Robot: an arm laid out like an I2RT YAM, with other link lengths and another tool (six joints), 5 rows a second.
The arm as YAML. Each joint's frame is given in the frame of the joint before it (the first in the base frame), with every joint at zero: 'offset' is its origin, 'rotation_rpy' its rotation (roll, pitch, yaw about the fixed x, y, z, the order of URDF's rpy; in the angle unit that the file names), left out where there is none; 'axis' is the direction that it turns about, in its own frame. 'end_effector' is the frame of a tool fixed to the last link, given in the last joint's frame.
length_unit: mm
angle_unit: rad
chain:
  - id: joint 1
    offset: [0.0, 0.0, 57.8]
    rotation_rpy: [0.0, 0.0, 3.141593]
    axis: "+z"
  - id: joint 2
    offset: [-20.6, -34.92, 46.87]
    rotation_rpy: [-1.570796, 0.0, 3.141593]
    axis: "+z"
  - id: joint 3
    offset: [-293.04, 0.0, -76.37]
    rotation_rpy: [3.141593, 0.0, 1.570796]
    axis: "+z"
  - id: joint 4
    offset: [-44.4, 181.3, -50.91]
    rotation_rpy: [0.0, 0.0, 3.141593]
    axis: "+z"
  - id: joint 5
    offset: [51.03, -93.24, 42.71]
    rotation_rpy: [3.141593, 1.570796, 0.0]
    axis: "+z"
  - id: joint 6
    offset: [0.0, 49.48, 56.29]
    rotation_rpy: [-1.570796, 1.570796, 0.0]
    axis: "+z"
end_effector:
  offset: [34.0, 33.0, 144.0]
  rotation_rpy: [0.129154, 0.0, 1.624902]
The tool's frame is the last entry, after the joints.
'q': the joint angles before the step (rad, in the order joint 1, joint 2, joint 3, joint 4, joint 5, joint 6). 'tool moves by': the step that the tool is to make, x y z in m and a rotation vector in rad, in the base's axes. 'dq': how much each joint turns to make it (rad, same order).
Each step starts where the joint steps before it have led.
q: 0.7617, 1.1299, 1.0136, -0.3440, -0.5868, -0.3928
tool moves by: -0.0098, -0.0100, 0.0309, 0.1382, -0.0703, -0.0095
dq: 0.0006, -0.0973, -0.1049, 0.1886, -0.0091, 0.0621
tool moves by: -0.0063, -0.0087, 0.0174, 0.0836, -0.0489, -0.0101
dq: -0.0005, -0.0579, -0.0712, 0.1254, 0.0035, 0.0340
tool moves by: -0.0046, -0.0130, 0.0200, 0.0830, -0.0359, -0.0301
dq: -0.0009, -0.0611, -0.0468, 0.0942, 0.0250, 0.0459
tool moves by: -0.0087, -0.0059, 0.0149, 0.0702, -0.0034, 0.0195
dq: 0.0009, -0.0323, -0.0320, 0.0819, -0.0195, 0.0574
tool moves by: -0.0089, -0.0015, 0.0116, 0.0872, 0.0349, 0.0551
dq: 0.0004, -0.0071, -0.0607, 0.1523, -0.0483, 0.1110
